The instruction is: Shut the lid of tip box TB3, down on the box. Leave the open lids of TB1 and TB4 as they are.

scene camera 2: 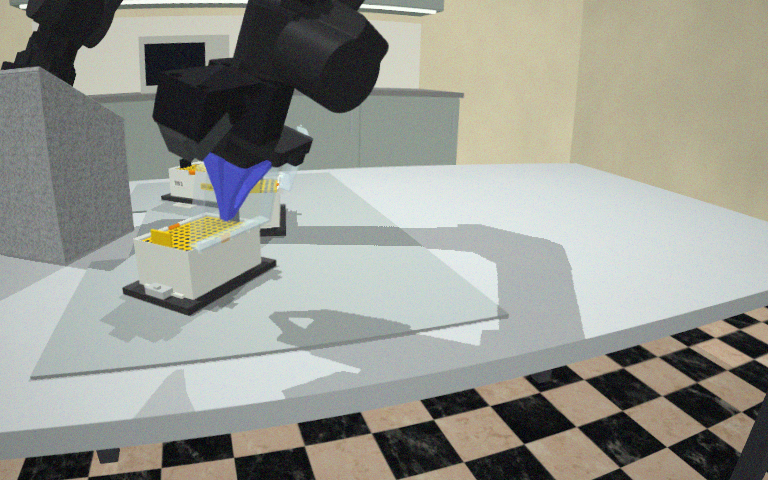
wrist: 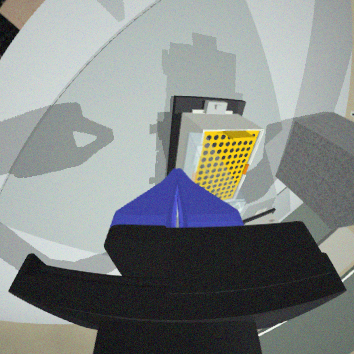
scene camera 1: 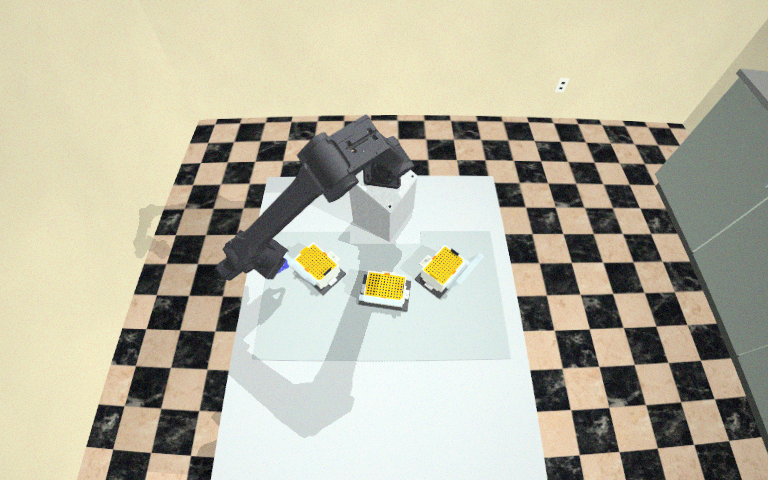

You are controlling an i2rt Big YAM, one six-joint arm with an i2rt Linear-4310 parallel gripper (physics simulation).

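Places are measured from the arm's base along level axes (x ahead, y left, z up), in millimetres.
Pixels of known places: gripper, fingertip midpoint: (scene camera 2: 227, 218) (wrist: 176, 174) (scene camera 1: 287, 265); arm's base, link origin: (scene camera 2: 38, 93) (scene camera 1: 381, 174).
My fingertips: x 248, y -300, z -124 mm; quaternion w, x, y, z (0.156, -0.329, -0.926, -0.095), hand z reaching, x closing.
Ahead of a thing's pixels: the offset from my fingertips to its top centre. Level surfaces: height alone.
The tip box {38 mm back, 91 mm left, 28 mm down} (scene camera 1: 316, 262) (scene camera 2: 223, 268) (wrist: 200, 120) nearest the gripper holds a yellow tip rack; I cannot read a label on it, so whether it is TB3 is unclear. Its clear lid {14 mm ahead, 39 mm left, 63 mm up} (scene camera 1: 300, 271) (wrist: 191, 150) stands open along the long outer side, at a steep tilt. My gripper (scene camera 1: 287, 264) (scene camera 2: 228, 218) (wrist: 176, 174) is shut and empty, with blue fingers pointing down beside that lid, on its outer side. Contact is unclear. The middle box {62 mm ahead, 301 mm left, 20 mm down} (scene camera 1: 385, 286) and the right box {11 mm back, 482 mm left, 28 mm down} (scene camera 1: 444, 266) (scene camera 2: 182, 183) also have open lids; their labels are not legible.
The boxes sit on dark bases on a pale mat {94 mm down} (scene camera 1: 430, 339) (scene camera 2: 368, 294). The grey arm pedestal (scene camera 1: 390, 215) (scene camera 2: 84, 169) (wrist: 320, 165) stands behind them. The white table {97 mm down} (scene camera 1: 385, 418) (scene camera 2: 651, 243) extends beyond the mat. In scene camera 2, the fingers partly cover the farther boxes.
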